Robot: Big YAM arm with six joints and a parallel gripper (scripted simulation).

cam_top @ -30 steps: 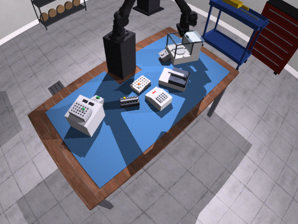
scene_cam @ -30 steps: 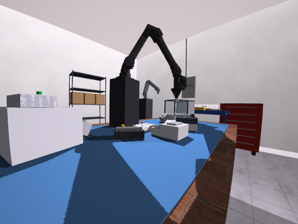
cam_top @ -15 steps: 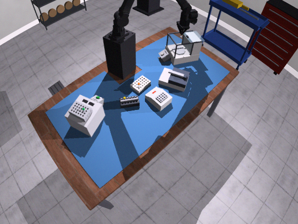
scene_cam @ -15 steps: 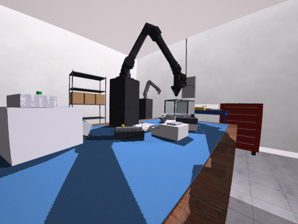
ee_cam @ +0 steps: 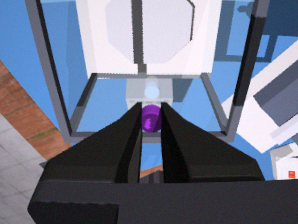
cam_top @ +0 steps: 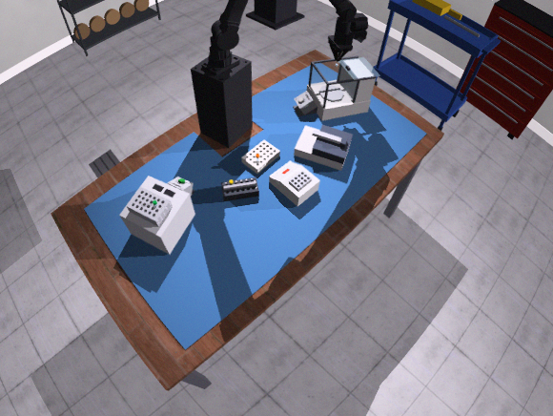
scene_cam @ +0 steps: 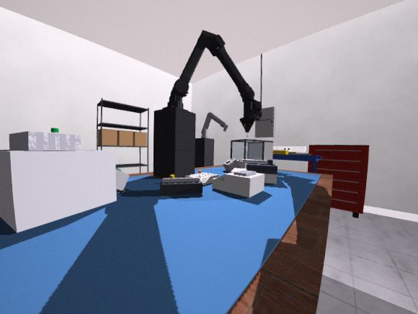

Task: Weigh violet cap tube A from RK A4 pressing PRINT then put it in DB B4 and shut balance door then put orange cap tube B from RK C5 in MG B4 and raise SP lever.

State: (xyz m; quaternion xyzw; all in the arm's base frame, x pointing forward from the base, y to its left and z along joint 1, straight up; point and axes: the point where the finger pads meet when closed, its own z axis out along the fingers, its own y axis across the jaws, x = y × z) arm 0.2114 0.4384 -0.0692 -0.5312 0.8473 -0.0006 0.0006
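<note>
Right now my hand is 200 mm short of the dry block, 460 mm to the left of it and 240 mm above it. The rest, counted from my hand: print key: 70 mm behind, 130 mm to the right, 210 mm below; then violet-capped tube: 20 mm below; then SP lever: 160 mm ahead, 240 mm to the right, 180 mm below.
</note>
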